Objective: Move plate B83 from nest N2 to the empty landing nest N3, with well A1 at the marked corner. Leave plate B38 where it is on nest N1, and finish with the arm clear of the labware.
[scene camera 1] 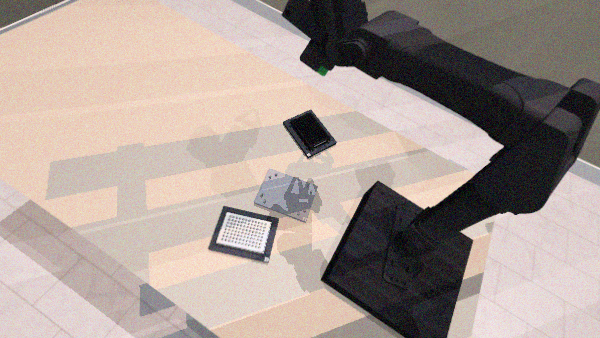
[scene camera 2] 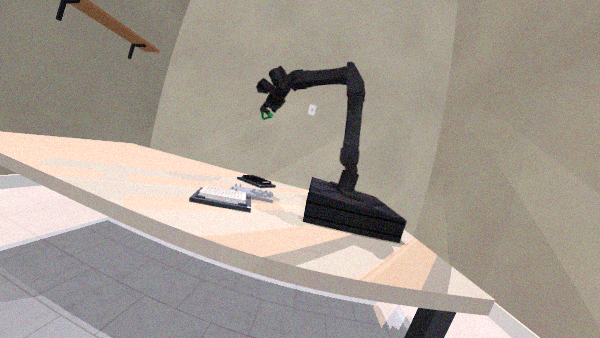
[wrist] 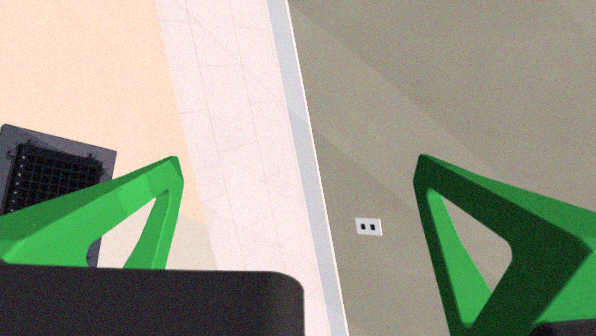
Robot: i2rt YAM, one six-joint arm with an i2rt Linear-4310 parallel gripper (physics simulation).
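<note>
A white well plate (scene camera 1: 244, 232) (scene camera 2: 223, 194) sits flat on a dark nest (scene camera 1: 240, 253). A black well plate (scene camera 1: 310, 130) (scene camera 2: 257, 178) (wrist: 55, 175) sits on another dark nest (scene camera 1: 300, 141) (wrist: 65, 142). Both dark nests have a small white mark at one corner in scene camera 1. An empty grey nest (scene camera 1: 272, 195) with small pegs lies between them. No plate or nest labels are legible. My gripper (scene camera 1: 323, 71) (scene camera 2: 267, 114) (wrist: 298, 168) is open and empty, high above the table and apart from the plates. In the wrist view, the left finger partly covers the black plate and its nest.
The arm's black base box (scene camera 1: 400, 260) (scene camera 2: 350, 215) stands beside the nests. The table (scene camera 1: 125, 60) (scene camera 2: 240, 240) ends near the wall, which carries a white socket (scene camera 2: 312, 109) (wrist: 368, 226). A wooden shelf (scene camera 2: 110, 22) is high at the left. Arm shadows cross the grey nest.
</note>
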